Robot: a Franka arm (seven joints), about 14 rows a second.
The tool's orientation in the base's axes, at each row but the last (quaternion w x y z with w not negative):
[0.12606, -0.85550, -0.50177, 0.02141]
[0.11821, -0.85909, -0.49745, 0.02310]
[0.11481, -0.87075, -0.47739, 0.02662]
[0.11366, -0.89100, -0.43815, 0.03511]
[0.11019, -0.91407, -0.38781, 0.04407]
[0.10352, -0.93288, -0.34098, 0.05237]
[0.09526, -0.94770, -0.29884, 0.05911]
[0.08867, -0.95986, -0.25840, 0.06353]
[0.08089, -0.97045, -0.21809, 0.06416]
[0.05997, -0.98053, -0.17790, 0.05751]
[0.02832, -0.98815, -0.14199, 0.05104]
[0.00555, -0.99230, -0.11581, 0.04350]
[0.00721, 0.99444, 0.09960, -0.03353]
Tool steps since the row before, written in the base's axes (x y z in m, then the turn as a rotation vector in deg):
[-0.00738, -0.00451, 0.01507, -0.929, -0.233, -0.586]
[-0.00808, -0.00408, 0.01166, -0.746, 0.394, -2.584]
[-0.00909, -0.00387, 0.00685, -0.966, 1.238, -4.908]
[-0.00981, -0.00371, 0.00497, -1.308, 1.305, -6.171]
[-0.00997, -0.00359, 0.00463, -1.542, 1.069, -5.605]
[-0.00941, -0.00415, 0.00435, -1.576, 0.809, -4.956]
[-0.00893, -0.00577, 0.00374, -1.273, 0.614, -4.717]
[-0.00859, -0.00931, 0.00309, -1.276, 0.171, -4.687]
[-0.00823, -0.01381, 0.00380, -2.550, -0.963, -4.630]
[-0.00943, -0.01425, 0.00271, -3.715, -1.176, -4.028]
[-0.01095, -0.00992, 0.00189, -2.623, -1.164, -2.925]
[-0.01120, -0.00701, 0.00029, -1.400, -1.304, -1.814]
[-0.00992, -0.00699, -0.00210, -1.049, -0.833, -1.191]
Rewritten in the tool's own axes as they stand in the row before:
[-0.00620, -0.00777, -0.01425, -0.714, -0.545, 0.673]
[-0.00667, -0.00755, -0.01079, -0.238, -0.237, 2.697]
[-0.00774, -0.00704, -0.00592, 0.202, -0.332, 5.138]
[-0.00876, -0.00655, -0.00388, -0.002, -0.341, 6.433]
[-0.00949, -0.00564, -0.00344, -0.331, -0.479, 5.882]
[-0.00997, -0.00378, -0.00330, -0.543, -0.455, 5.215]
[-0.01081, -0.00113, -0.00298, -0.422, -0.182, 4.903]
[-0.01233, 0.00313, -0.00285, -0.652, 0.188, 4.813]
[-0.01371, 0.00821, -0.00419, -2.291, 0.662, 4.815]
[-0.01409, 0.00965, -0.00279, -3.505, 0.379, 4.356]
[-0.01344, 0.00633, -0.00110, -2.562, 0.593, 3.142]
[-0.01250, 0.00425, 0.00069, -1.503, 0.986, 1.928]
[-0.01094, 0.00486, 0.00289, -1.109, 0.599, 1.274]

